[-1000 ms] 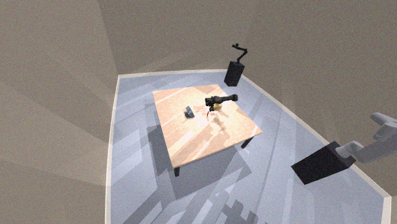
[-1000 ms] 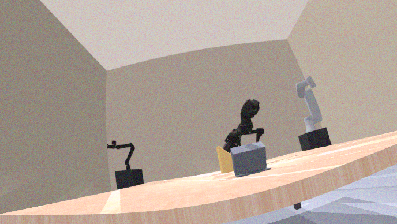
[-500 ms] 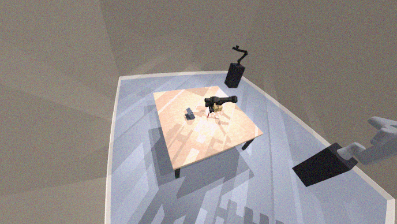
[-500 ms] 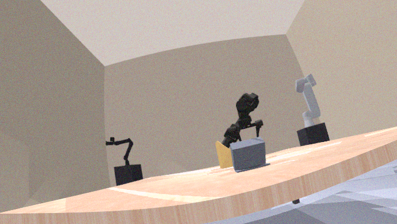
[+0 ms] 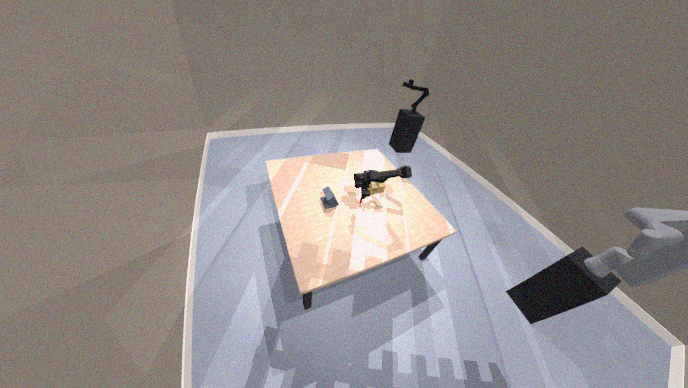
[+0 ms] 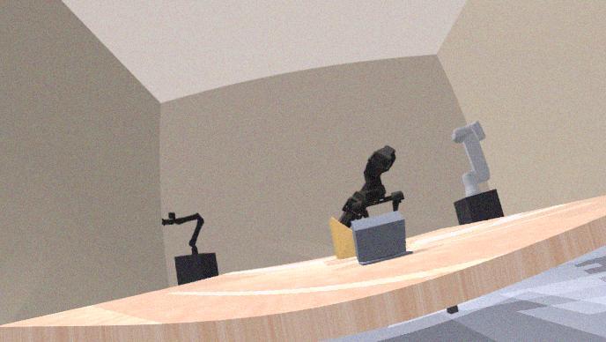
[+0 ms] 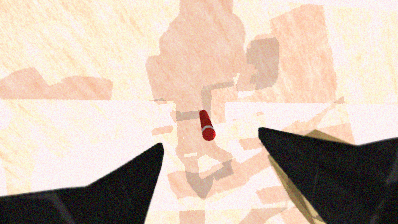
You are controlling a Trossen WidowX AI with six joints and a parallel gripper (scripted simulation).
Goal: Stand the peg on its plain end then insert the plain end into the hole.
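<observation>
Right now my gripper tip is 40 mm above the red peg. The rest, counted from my gripper tip: sloped panel (250 mm ahead, 50 mm to the right, 40 mm below).
</observation>
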